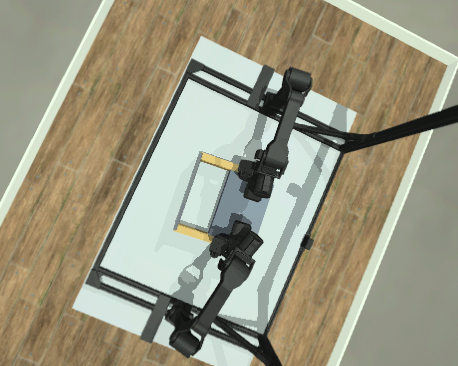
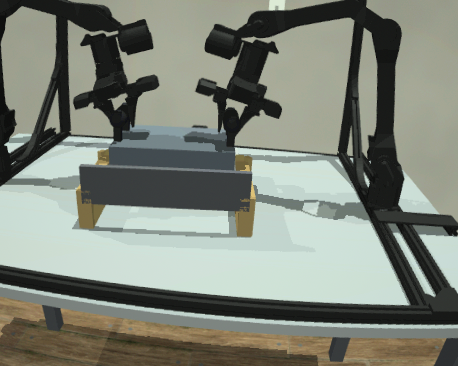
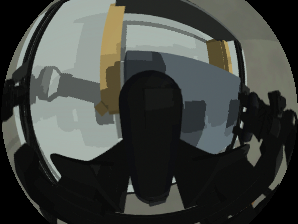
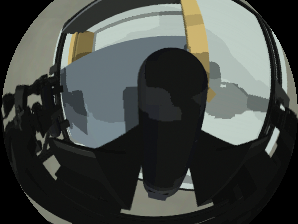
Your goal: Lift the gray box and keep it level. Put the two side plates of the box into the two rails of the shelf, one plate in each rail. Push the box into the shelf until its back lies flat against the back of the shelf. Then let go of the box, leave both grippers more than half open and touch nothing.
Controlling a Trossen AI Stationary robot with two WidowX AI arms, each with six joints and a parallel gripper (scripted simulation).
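Now: right hand 120 mm to the right of the gray box, 50 mm above it and 10 mm past it. Round my right hand: gray back plate 200 mm ahead, 140 mm to the left, 80 mm below.
My left hand is 12 cm to the left of the gray box, 5 cm above it and 1 cm short of it. Round my left hand: gray back plate 23 cm ahead, 10 cm to the right, 7 cm below.
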